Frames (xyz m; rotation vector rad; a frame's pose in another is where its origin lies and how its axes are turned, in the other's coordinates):
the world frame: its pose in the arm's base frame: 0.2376 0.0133 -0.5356 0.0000 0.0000 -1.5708
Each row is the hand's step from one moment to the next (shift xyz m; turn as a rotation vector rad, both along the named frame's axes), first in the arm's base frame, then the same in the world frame.
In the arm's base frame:
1: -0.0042 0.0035 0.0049 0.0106 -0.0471 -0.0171
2: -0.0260 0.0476 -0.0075 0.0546 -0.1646 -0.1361
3: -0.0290 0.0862 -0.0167 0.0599 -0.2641 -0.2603
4: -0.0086 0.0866 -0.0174 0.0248 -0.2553 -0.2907
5: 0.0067 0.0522 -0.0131 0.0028 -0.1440 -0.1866
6: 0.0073 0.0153 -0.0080 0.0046 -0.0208 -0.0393
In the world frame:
1: -0.0035 -0.0042 0.0049 0.0471 0.0106 -0.0171
2: -0.0476 -0.0260 -0.0075 0.1646 0.0546 -0.1361
3: -0.0862 -0.0290 -0.0167 0.2641 0.0599 -0.2603
4: -0.0866 -0.0086 -0.0174 0.2553 0.0248 -0.2907
5: -0.0522 0.0067 -0.0131 0.1440 0.0028 -0.1866
6: -0.0153 0.0073 -0.0080 0.0208 0.0046 -0.0393

